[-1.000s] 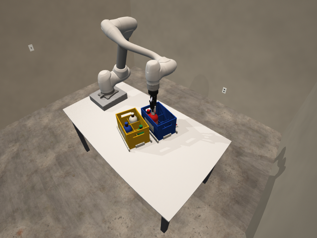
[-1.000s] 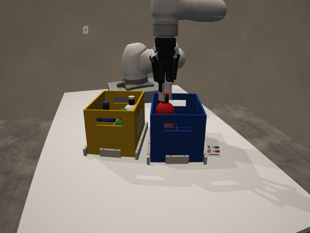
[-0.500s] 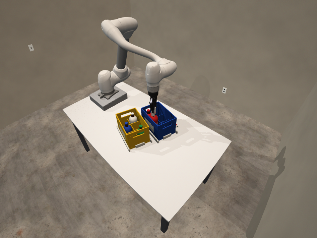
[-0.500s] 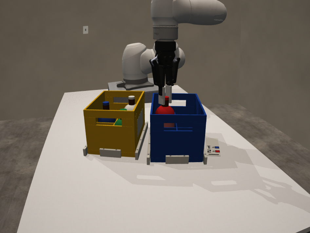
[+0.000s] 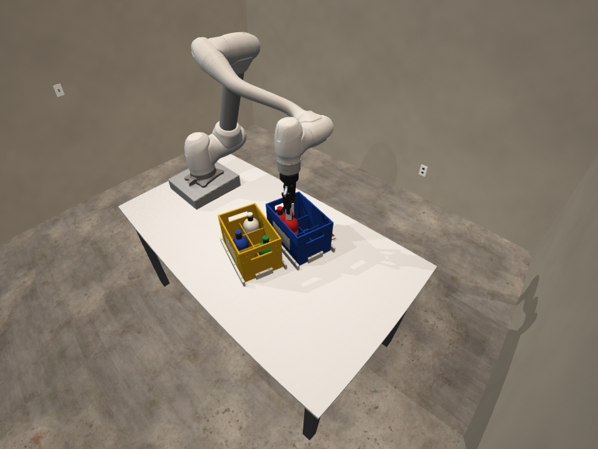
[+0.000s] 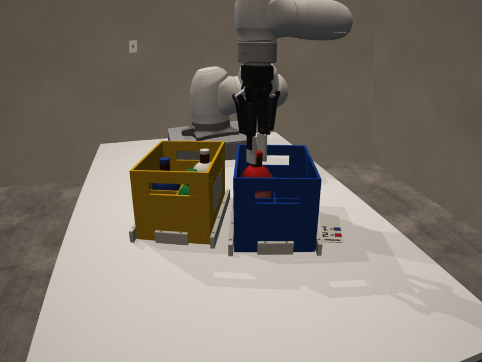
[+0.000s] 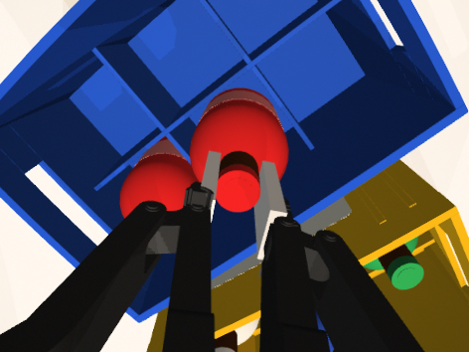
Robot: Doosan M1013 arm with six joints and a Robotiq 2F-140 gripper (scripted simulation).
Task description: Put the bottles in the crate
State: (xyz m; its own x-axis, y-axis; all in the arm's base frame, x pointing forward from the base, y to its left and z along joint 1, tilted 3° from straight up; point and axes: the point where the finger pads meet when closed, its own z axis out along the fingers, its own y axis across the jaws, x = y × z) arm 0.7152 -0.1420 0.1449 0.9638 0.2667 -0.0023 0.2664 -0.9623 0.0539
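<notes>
Now: the blue crate 2 cm ahead of my hand, 4 cm to the left of it and 12 cm below it. Also, from my hand: white-label bottle: 17 cm behind, 7 cm to the right, 11 cm below; yellow crate: 12 cm behind, 15 cm to the right, 12 cm below; green bottle: 2 cm behind, 16 cm to the right, 11 cm below.
</notes>
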